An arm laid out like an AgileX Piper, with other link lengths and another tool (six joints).
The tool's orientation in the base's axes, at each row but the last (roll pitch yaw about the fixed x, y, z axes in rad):
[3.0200 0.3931 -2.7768]
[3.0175 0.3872 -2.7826]
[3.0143 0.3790 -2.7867]
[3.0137 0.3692 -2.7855]
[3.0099 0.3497 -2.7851]
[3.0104 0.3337 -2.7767]
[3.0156 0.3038 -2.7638]
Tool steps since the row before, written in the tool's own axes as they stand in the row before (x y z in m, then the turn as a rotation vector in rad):
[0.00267 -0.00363 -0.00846 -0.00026 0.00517 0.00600]
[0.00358 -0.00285 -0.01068 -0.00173 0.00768 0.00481]
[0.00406 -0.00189 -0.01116 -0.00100 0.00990 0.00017]
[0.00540 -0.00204 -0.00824 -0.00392 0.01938 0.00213]
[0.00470 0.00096 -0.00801 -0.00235 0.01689 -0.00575]
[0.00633 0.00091 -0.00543 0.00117 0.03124 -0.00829]
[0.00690 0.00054 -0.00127 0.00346 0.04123 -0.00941]
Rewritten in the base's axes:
[-0.00350 -0.00629 0.00633 0.00004 0.00629 -0.00482]
[-0.00527 -0.00641 0.00813 -0.00004 0.00876 -0.00289]
[-0.00615 -0.00579 0.00856 -0.00293 0.00941 0.00138]
[-0.00632 -0.00563 0.00543 -0.00349 0.01950 0.00175]
[-0.00669 -0.00260 0.00597 -0.00605 0.01481 0.00824]
[-0.00734 -0.00260 0.00313 -0.01546 0.02609 0.01124]
[-0.00663 -0.00223 -0.00080 -0.02176 0.03410 0.01282]

